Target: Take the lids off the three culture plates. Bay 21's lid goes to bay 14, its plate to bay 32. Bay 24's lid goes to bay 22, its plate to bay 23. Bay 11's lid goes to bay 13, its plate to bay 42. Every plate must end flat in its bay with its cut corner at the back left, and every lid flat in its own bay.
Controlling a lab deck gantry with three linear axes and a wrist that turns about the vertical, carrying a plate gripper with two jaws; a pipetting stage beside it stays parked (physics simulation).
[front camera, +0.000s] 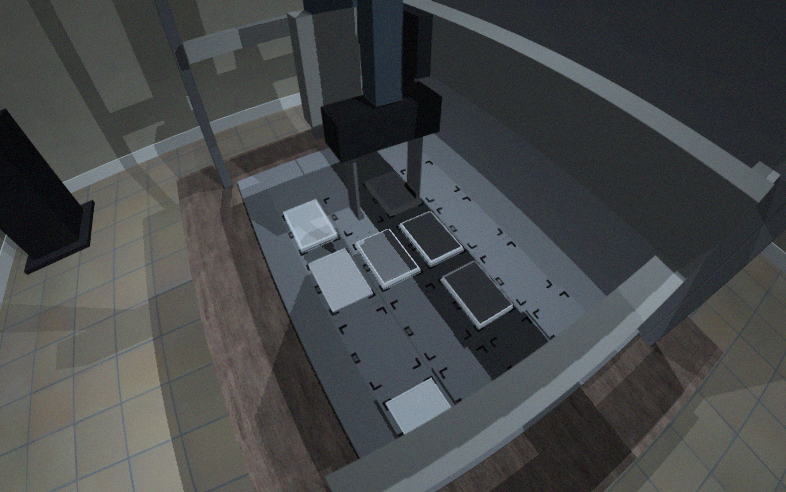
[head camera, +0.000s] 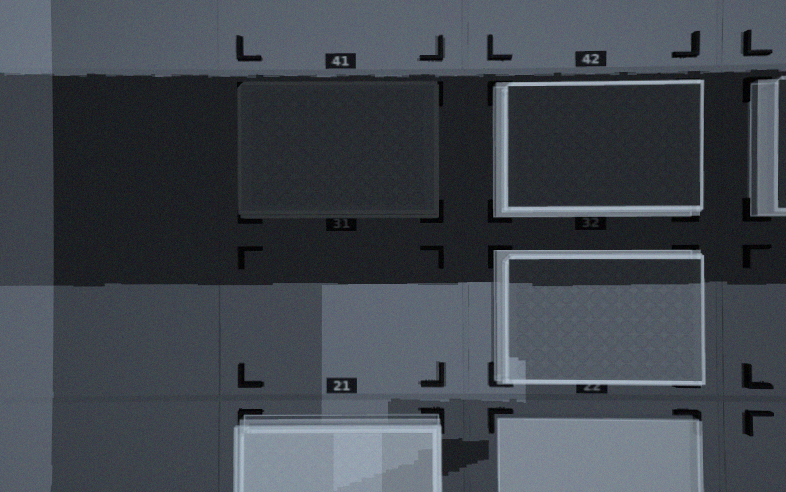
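Where they show: gripper, fingertip midpoint: (front camera: 385, 201); robot's base at its link origin: (front camera: 284, 216).
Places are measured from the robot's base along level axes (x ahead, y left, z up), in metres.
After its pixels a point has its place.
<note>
My gripper (front camera: 387, 205) @(z 0.160, x 0.228, y 0.150 m) is open above the deck near bays 21 and 31, its jaws far apart and empty; it does not show in the head view. Bay 21 is bare in the head view. A clear rimmed piece (front camera: 387, 257) @(z 0.014, x 0.236, y 0.148 m) (head camera: 603, 324) @(z 0.014, x 0.228, y 0.147 m) lies flat in bay 22, and a similar piece (front camera: 430, 236) @(z 0.014, x 0.232, y 0.254 m) (head camera: 603, 147) @(z 0.014, x 0.228, y 0.256 m) in bay 32. A pale rimmed piece (front camera: 310, 225) @(z 0.014, x 0.073, y 0.043 m) (head camera: 290, 464) @(z 0.014, x 0.034, y 0.061 m) lies in bay 11, partly cut off in the head view. A flat pale piece (front camera: 418, 406) @(z 0.022, x 0.524, y 0.042 m) lies in bay 14. I cannot tell lids from plates for certain.
A dim clear piece (front camera: 391, 193) @(z 0.014, x 0.074, y 0.249 m) (head camera: 338, 149) @(z 0.014, x 0.064, y 0.256 m) is in bay 31. A pale piece (front camera: 340, 280) @(z 0.008, x 0.236, y 0.043 m) (head camera: 597, 455) @(z 0.008, x 0.227, y 0.063 m) lies in bay 12. Another rimmed piece (front camera: 476, 294) @(z 0.014, x 0.398, y 0.250 m) (head camera: 764, 147) @(z 0.009, x 0.330, y 0.257 m) is in bay 33. The front rail (front camera: 522, 394) @(z 0.400, x 0.622, y 0.025 m) crosses the near side.
</note>
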